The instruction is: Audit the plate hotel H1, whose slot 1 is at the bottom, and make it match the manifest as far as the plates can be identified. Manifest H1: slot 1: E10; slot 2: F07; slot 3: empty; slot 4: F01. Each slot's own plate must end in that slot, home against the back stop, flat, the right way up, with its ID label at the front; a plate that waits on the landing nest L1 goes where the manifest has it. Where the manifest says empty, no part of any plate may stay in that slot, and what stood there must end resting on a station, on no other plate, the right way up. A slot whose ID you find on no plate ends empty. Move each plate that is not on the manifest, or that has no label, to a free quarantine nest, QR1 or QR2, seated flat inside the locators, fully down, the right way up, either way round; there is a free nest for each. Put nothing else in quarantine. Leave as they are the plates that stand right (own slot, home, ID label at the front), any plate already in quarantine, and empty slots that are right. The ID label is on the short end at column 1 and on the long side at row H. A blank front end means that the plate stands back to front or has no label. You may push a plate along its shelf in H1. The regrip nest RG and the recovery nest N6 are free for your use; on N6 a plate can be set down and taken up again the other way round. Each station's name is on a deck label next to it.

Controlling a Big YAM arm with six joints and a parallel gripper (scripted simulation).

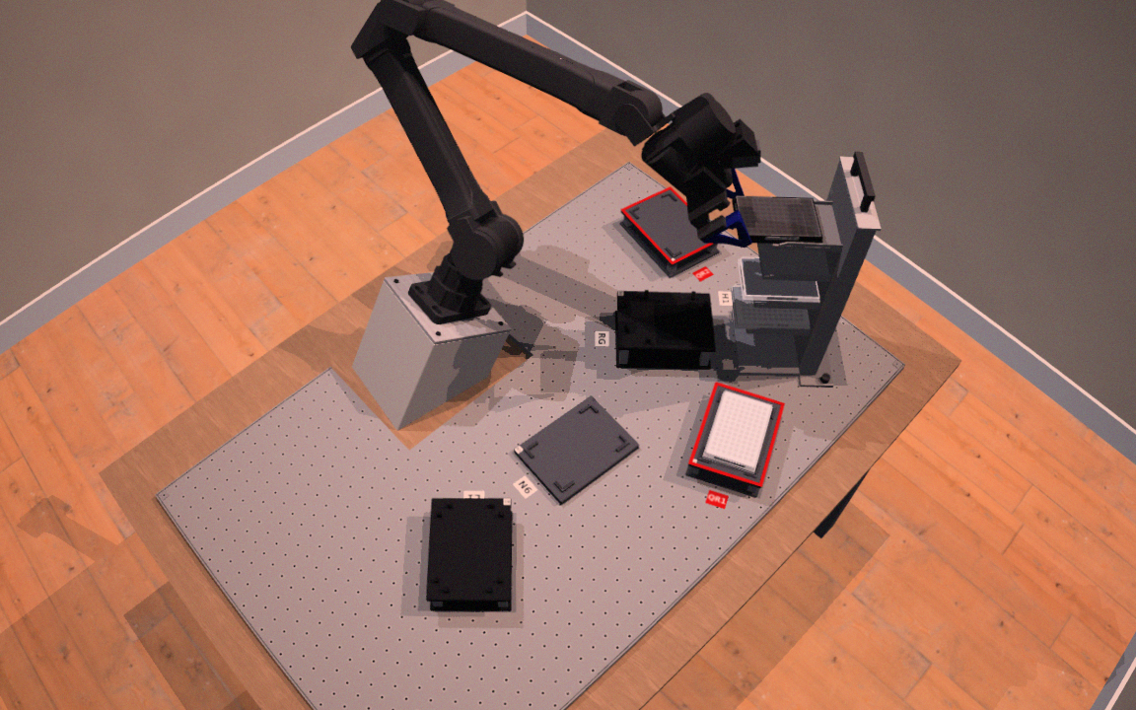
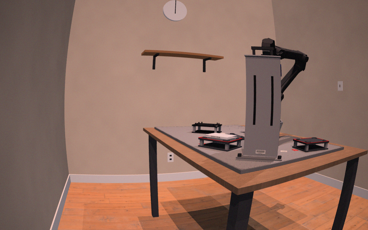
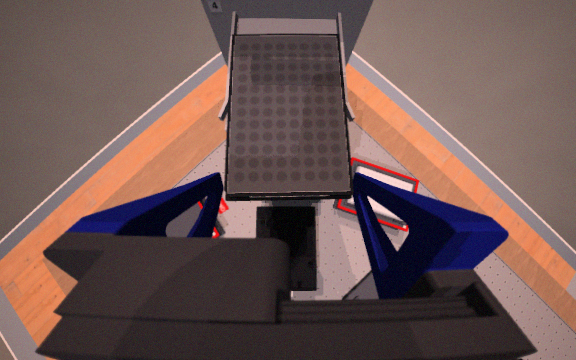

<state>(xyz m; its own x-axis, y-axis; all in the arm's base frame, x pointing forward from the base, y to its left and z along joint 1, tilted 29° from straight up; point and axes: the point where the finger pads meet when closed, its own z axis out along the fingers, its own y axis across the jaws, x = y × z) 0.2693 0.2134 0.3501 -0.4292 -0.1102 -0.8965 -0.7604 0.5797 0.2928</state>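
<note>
Right now my hand is 4 cm short of the black plate and 4 cm to the right of it. Round my hand: H1 deck label: 5 cm behind, 9 cm to the left, 32 cm below; then black regrip nest RG: 6 cm behind, 7 cm to the right, 26 cm below; then hotel back wall: 11 cm ahead, 13 cm to the left, 13 cm below.
</note>
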